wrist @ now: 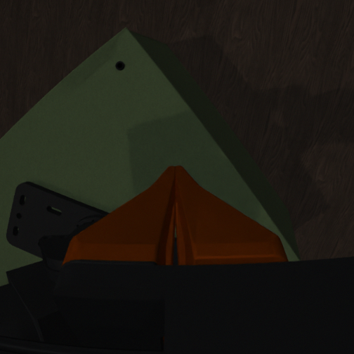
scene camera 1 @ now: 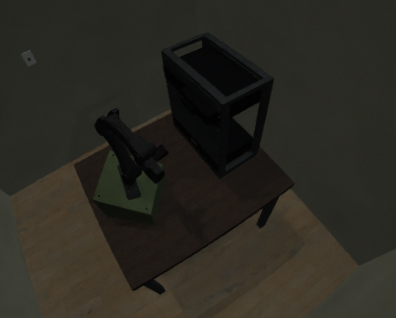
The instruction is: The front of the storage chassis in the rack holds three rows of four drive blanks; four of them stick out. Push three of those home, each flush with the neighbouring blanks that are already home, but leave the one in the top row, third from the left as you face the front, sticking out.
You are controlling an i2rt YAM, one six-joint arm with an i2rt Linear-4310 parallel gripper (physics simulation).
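The dark rack stands on the back right part of the table, its front turned toward the arm. The storage chassis sits in it, but the view is too dark and small to tell the single drive blanks or which of them stick out. The blanks do not show in the wrist view. My gripper is shut, its two orange fingertips meeting with nothing between them. It is above the green base block, well apart from the rack; in the scene view the fingers are hard to make out.
The arm is mounted on a green block at the left of the brown table. The rack's posts and top frame stand as obstacles. A wall plate shows at the upper left.
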